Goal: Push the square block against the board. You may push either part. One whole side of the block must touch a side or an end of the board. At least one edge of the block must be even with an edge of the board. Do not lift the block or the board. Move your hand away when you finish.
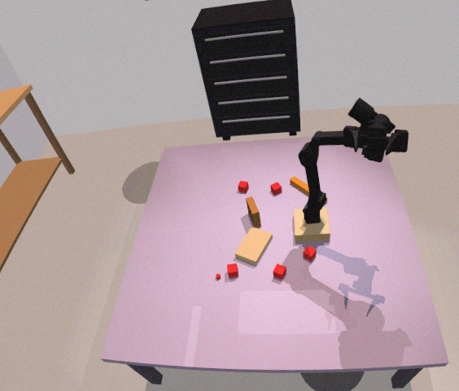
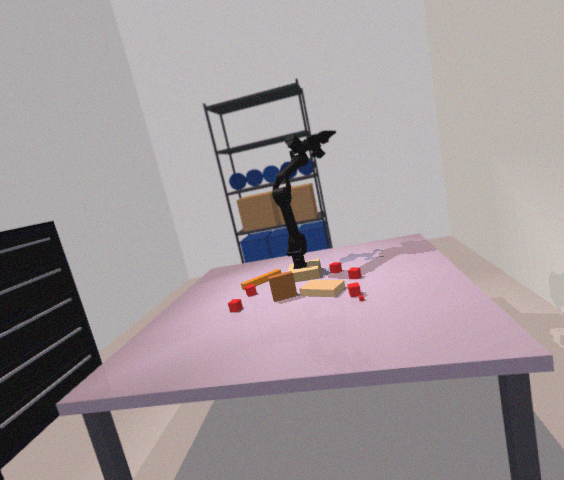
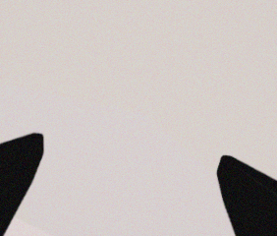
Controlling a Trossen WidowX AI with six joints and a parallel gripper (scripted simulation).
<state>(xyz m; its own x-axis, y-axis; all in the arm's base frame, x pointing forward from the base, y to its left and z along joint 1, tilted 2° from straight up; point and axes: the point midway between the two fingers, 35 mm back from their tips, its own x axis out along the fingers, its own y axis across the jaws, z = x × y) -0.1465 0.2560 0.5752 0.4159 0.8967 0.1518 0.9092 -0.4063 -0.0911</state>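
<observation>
Now: the orange square block 38 cm ahead of my gripper tip, 33 cm to the right of it and 59 cm below it. From my gripper tip the other things lie so: long orange bar (12 cm ahead, 48 cm to the right, 62 cm below); then tan board (39 cm ahead, 17 cm to the right, 62 cm below); then tiny red piece (54 cm ahead, 3 cm to the right, 63 cm below).
</observation>
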